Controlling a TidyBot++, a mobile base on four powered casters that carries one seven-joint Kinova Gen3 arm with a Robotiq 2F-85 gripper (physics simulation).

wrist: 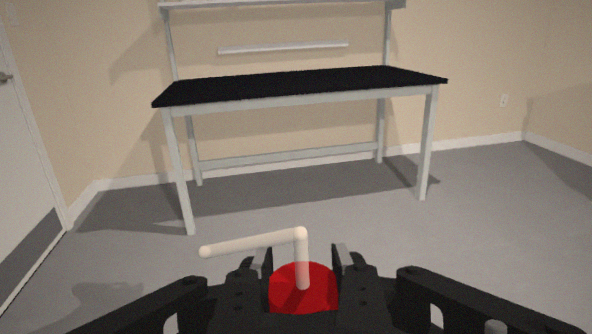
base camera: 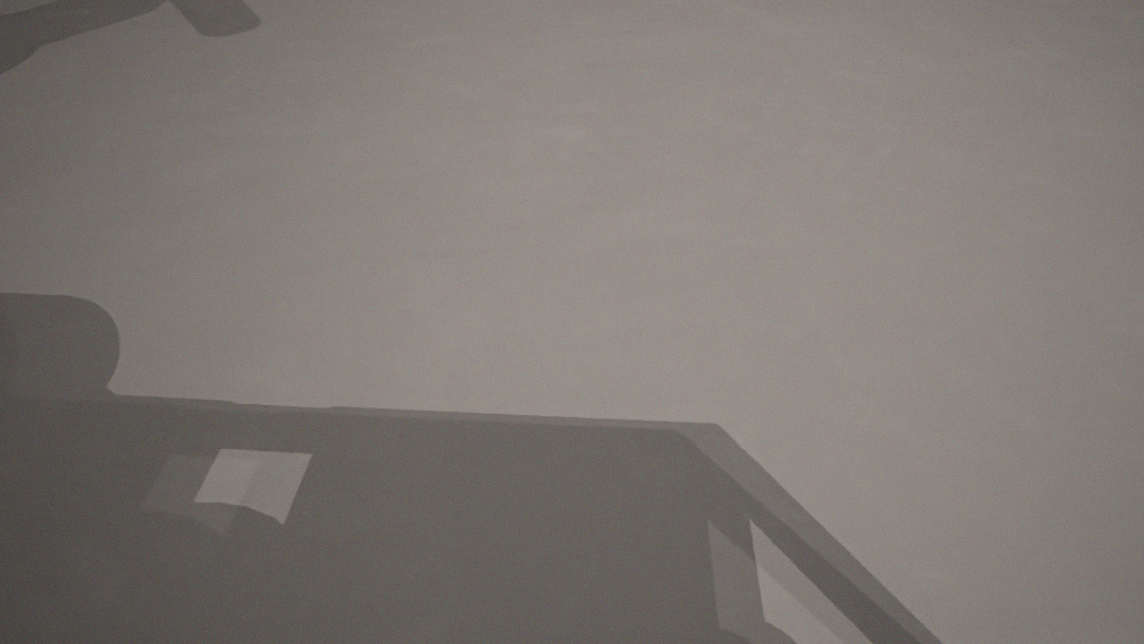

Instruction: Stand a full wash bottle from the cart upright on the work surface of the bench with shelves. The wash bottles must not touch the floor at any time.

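Places are measured from the arm's base along level axes (x left, y back, z up), in millimetres.
Pixels of known places: gripper, fingertip midpoint: [wrist: 302, 263].
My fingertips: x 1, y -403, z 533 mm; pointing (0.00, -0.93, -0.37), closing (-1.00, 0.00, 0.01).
Note:
Behind a point stands the place of what it marks.
A wash bottle with a red cap [wrist: 285, 295] {x 9, y -372, z 542 mm} and a bent white spout shows at the bottom middle of the wrist view. My gripper [wrist: 302, 263] {x 1, y -403, z 533 mm} is shut on it, with a finger on each side of the cap. The bottle's body below the cap is hidden, so its fill does not show. The bench with shelves has a black work surface [wrist: 300, 85] {x -15, y -1982, z 366 mm} and stands ahead, beyond the gripper, against the wall. The cart does not show in either view.
A shelf [wrist: 280, 5] spans the bench's top, and a light bar [wrist: 283, 48] {x 85, y -2575, z 524 mm} runs above the work surface. A door [wrist: 25, 150] {x 1418, y -1752, z 159 mm} is at the left. Grey floor [wrist: 310, 215] {x -44, y -1922, z -396 mm} [base camera: 640, 240] {x -41, y -565, z -396 mm} lies before the bench, with shadows in the base camera view.

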